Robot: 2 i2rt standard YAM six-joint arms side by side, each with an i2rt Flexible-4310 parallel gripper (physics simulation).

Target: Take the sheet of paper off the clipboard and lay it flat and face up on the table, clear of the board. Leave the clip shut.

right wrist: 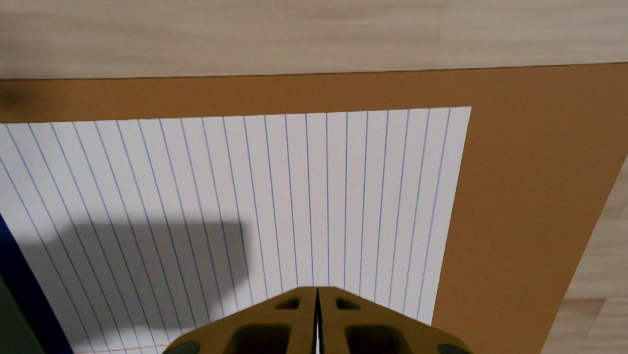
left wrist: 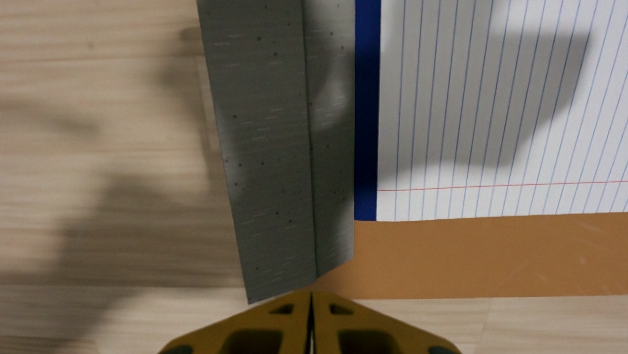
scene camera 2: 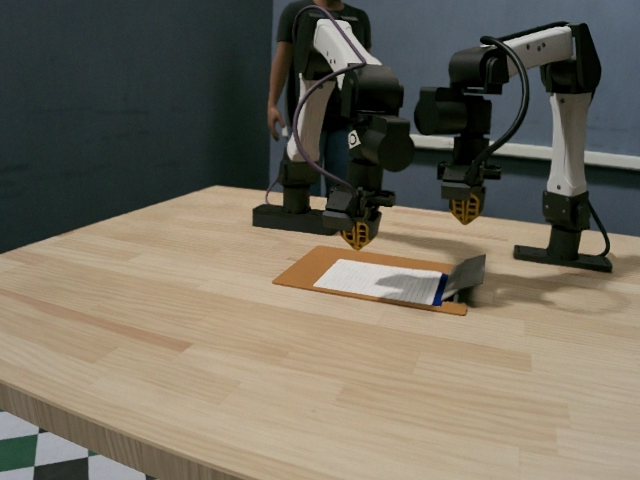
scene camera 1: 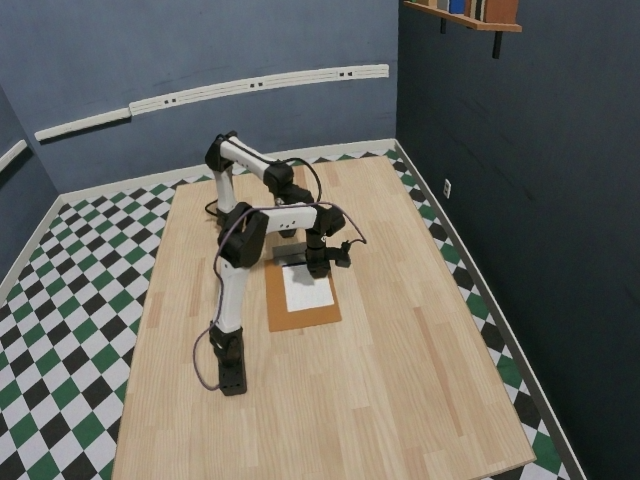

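The brown clipboard (scene camera 1: 277,310) (scene camera 2: 295,271) (left wrist: 490,257) (right wrist: 530,210) lies flat on the table. The lined white sheet (scene camera 1: 308,293) (scene camera 2: 361,279) (left wrist: 450,115) (right wrist: 320,200) lies face up on it, its blue-banded end at the grey metal clip (scene camera 1: 287,253) (scene camera 2: 466,276) (left wrist: 280,150). The clip's plate slants up; whether its jaw presses the sheet is hidden. My left gripper (scene camera 2: 465,223) (left wrist: 311,307) is shut and empty, above the table near the clip's end. My right gripper (scene camera 2: 357,248) (right wrist: 317,302) is shut and empty, hanging above the sheet; its fingers are hidden in scene camera 1.
The wooden table (scene camera 1: 392,392) (scene camera 2: 258,372) extends around the clipboard. The left arm's base (scene camera 2: 562,257) stands behind the clip end in scene camera 2, and the right arm's base (scene camera 1: 232,374) (scene camera 2: 289,219) stands on the table. A person (scene camera 2: 281,67) stands behind the table.
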